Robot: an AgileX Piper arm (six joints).
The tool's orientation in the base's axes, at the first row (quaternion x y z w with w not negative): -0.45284 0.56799 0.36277 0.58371
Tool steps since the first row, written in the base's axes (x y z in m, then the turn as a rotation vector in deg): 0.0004 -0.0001 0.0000 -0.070 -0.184 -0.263; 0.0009 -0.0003 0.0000 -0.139 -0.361 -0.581; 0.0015 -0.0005 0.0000 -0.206 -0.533 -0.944; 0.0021 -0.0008 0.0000 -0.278 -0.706 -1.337; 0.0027 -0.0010 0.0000 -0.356 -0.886 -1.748; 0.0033 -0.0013 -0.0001 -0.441 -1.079 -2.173; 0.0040 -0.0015 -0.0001 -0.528 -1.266 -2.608; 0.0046 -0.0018 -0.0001 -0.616 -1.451 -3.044; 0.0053 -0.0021 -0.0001 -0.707 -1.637 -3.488; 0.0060 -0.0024 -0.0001 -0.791 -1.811 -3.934; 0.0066 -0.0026 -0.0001 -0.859 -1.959 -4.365; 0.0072 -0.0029 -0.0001 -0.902 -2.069 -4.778; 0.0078 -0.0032 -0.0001 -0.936 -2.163 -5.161
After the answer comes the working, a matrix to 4 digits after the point.
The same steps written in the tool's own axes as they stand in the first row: 0.0000 -0.0004 0.0000 0.271 0.036 -0.182; 0.0001 -0.0009 0.0000 0.596 0.080 -0.354; 0.0002 -0.0016 0.0000 0.966 0.129 -0.518; 0.0003 -0.0022 -0.0001 1.365 0.186 -0.683; 0.0003 -0.0029 0.0000 1.781 0.248 -0.856; 0.0005 -0.0035 -0.0001 2.213 0.314 -1.042; 0.0006 -0.0042 -0.0001 2.653 0.386 -1.223; 0.0007 -0.0049 -0.0001 3.094 0.459 -1.403; 0.0008 -0.0056 -0.0002 3.543 0.535 -1.583; 0.0009 -0.0064 -0.0002 3.993 0.609 -1.751; 0.0009 -0.0070 -0.0002 4.428 0.675 -1.889; 0.0010 -0.0077 -0.0003 4.844 0.727 -1.984; 0.0011 -0.0083 -0.0004 5.229 0.773 -2.062
The tool's axes in the first row as the columns of a matrix, in the base's axes (rounded; the answer above uses it unrounded):
0.0916 -0.9379 0.3345
-0.0909 0.3267 0.9408
-0.9916 -0.1166 -0.0554

